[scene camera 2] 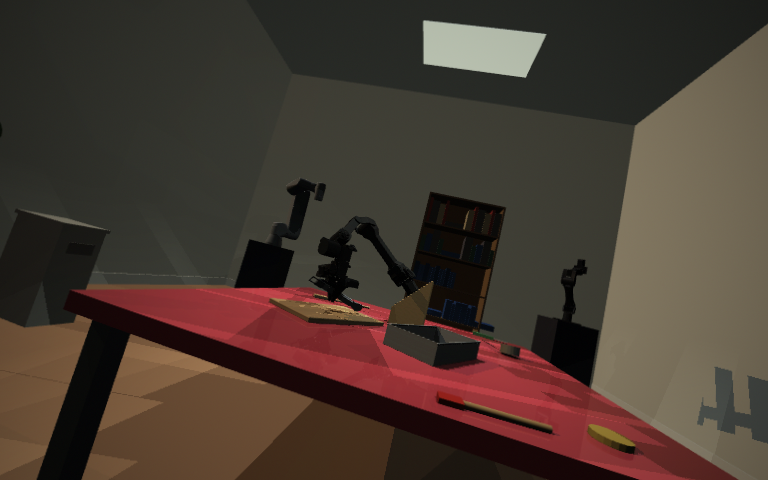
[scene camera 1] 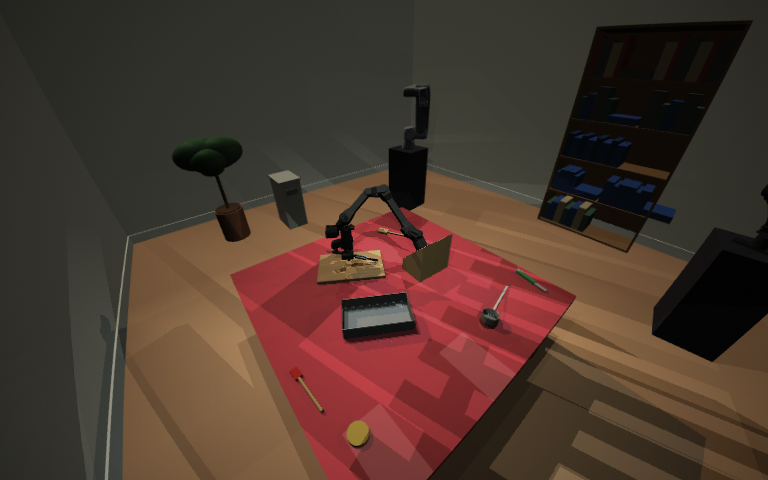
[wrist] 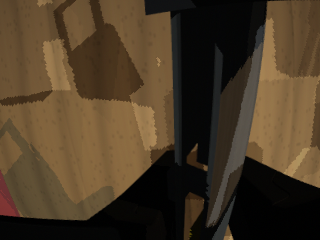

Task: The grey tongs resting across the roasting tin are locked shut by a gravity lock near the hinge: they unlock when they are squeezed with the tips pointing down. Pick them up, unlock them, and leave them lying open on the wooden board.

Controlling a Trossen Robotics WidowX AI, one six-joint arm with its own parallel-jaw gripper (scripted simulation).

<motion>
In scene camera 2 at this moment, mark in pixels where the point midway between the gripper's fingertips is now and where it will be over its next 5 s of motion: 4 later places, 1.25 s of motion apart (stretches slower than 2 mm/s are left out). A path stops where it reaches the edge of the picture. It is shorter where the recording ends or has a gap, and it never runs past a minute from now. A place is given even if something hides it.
My gripper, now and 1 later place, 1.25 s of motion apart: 330, 301; 309, 273
</motion>
